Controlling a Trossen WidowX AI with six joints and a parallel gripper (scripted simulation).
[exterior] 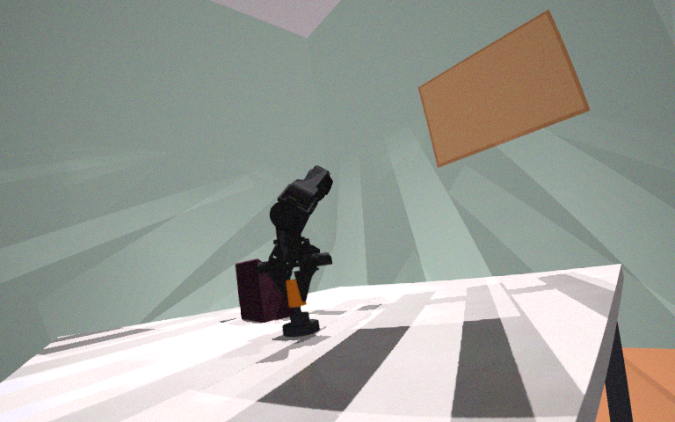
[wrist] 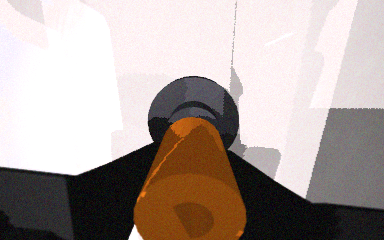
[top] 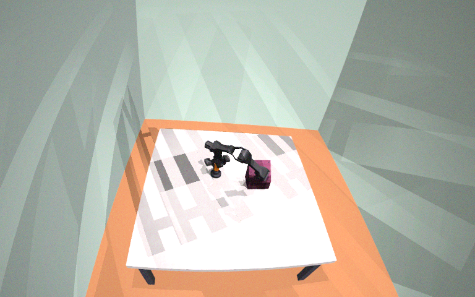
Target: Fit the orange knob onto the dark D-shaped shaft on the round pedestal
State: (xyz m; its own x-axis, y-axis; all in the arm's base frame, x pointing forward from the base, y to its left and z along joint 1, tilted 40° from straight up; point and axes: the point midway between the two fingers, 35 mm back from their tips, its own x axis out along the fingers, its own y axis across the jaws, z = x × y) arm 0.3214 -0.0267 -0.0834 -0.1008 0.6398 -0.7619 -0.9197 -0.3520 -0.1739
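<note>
My gripper tip is now 20 mm below the orange knob. The rest, counted from my gripper tip: pedestal: 40 mm below.
</note>
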